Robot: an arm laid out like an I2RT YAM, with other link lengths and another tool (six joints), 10 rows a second.
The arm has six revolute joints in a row. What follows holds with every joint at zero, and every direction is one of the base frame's.
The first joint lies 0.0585 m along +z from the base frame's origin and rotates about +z.
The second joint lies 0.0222 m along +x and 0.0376 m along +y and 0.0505 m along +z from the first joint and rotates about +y.
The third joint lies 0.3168 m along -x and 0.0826 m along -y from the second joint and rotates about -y.
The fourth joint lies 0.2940 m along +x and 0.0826 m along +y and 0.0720 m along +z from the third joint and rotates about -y.
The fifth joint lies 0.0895 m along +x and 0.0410 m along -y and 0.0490 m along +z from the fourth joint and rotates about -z.
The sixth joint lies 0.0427 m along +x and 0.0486 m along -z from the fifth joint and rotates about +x.
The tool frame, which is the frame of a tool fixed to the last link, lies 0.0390 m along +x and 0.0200 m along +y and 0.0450 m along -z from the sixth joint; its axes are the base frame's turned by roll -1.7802, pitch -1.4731 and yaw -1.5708 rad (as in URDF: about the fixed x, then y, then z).
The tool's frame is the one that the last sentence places.
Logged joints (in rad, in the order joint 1, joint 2, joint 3, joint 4, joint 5, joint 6), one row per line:
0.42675, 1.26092, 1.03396, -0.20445, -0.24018, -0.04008
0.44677, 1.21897, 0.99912, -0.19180, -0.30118, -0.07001
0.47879, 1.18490, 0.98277, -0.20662, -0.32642, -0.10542
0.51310, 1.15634, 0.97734, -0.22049, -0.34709, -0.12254
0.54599, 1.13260, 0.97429, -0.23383, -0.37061, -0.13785
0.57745, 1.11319, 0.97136, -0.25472, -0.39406, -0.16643
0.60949, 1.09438, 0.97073, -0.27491, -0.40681, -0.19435
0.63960, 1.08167, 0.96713, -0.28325, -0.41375, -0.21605
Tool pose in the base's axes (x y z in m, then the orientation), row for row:
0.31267, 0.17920, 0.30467, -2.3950, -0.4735, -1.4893
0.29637, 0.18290, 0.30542, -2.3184, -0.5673, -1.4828
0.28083, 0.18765, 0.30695, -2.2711, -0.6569, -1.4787
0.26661, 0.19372, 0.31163, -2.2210, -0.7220, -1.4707
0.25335, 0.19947, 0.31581, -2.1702, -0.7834, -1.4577
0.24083, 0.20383, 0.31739, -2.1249, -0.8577, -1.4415
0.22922, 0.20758, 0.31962, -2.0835, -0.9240, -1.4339
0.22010, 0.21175, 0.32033, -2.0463, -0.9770, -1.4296
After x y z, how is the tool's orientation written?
As a rotation vector, in radians.
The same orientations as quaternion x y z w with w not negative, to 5 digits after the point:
-0.82918, -0.16393, -0.51562, 0.14045
-0.81376, -0.19912, -0.52047, 0.16509
-0.80178, -0.23191, -0.52204, 0.17561
-0.79013, -0.25685, -0.52321, 0.18969
-0.77834, -0.28097, -0.52280, 0.20475
-0.76647, -0.30938, -0.51996, 0.21551
-0.75434, -0.33454, -0.51915, 0.22255
-0.74318, -0.35483, -0.51921, 0.22846

